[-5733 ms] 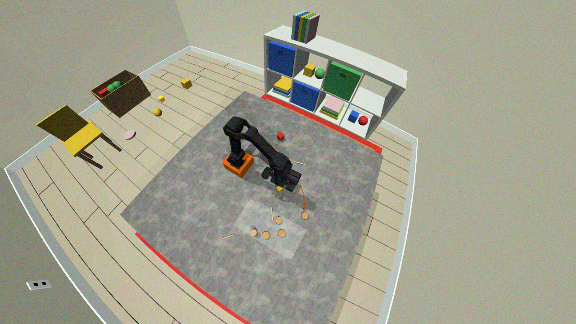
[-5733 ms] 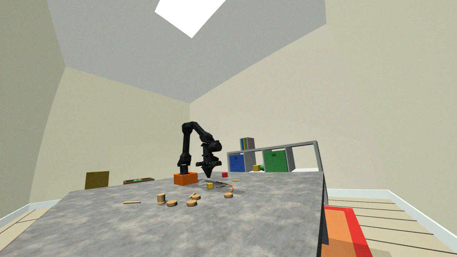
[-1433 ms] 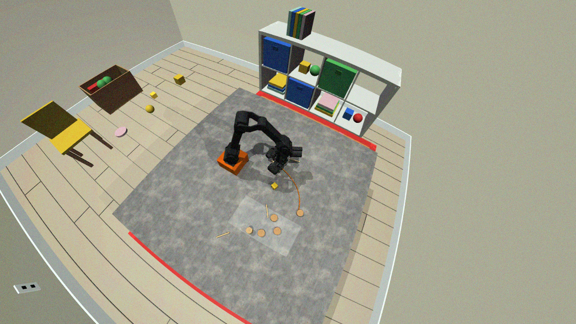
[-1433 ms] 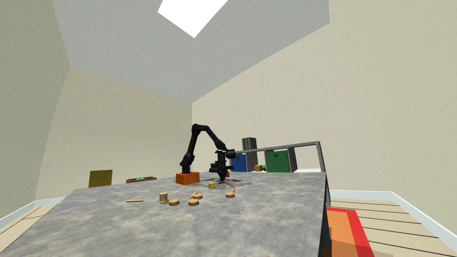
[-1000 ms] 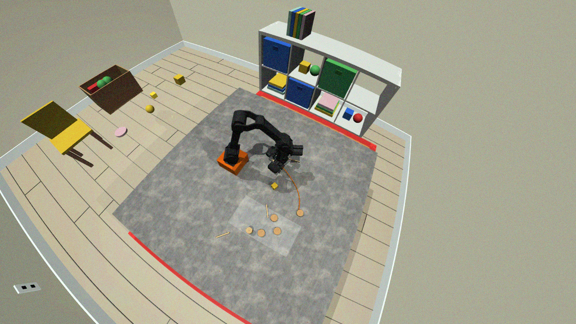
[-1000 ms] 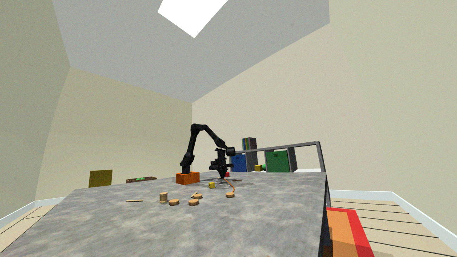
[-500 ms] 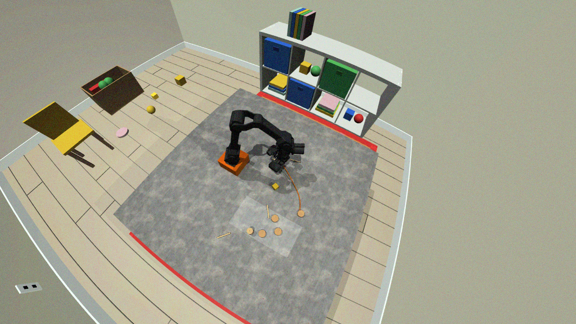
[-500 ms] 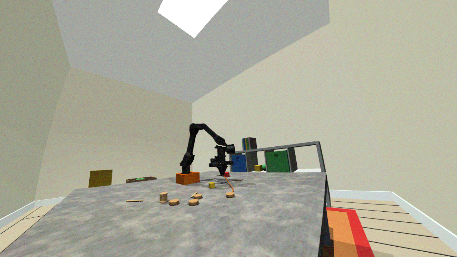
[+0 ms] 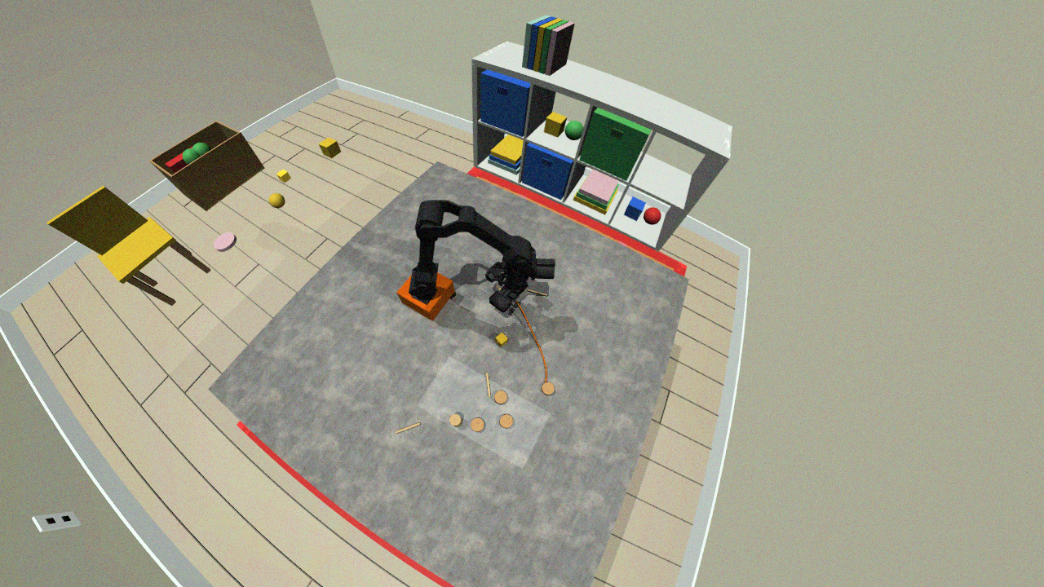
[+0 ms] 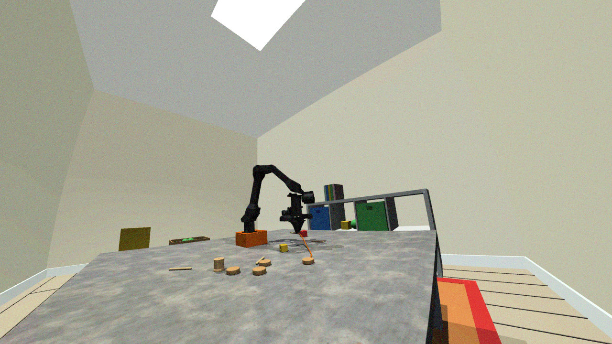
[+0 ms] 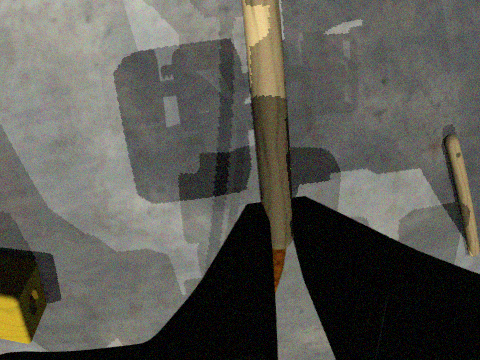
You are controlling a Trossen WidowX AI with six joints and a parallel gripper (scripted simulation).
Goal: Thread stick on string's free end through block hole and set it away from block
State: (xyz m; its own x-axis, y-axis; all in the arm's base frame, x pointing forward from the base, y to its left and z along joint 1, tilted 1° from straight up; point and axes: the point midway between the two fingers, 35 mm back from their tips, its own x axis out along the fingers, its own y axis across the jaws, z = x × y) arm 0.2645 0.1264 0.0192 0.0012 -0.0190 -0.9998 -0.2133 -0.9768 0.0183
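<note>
Right now my gripper tip is 2 cm past the thin wooden stick. Round my gripper tip: yellow wooden block 13 cm to the right, 4 cm below, 3 cm ahead; then round wooden button 23 cm ahead, 21 cm to the right, 5 cm below; then red cube 22 cm to the left, 14 cm behind, 4 cm below.
</note>
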